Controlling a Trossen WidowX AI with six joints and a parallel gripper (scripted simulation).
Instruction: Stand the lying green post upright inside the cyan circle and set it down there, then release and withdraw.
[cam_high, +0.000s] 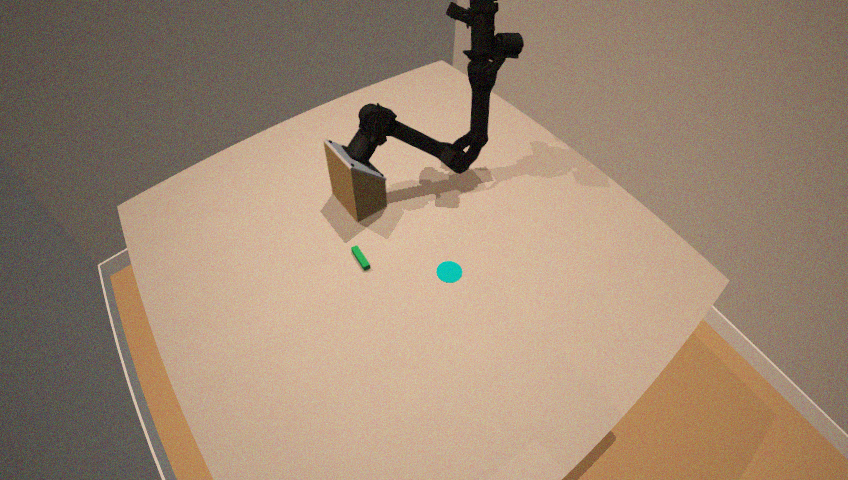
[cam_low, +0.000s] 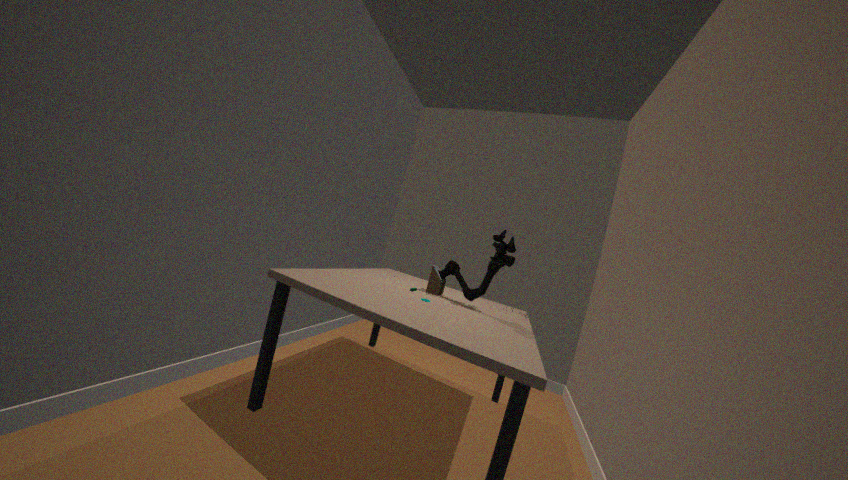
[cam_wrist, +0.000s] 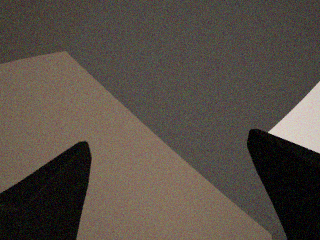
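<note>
My gripper tip is 25 cm short of the green post, 47 cm to the left of it and 53 cm above it. The rest, counted from my gripper tip: cyan circle (38 cm ahead, 31 cm to the right, 54 cm below).
</note>
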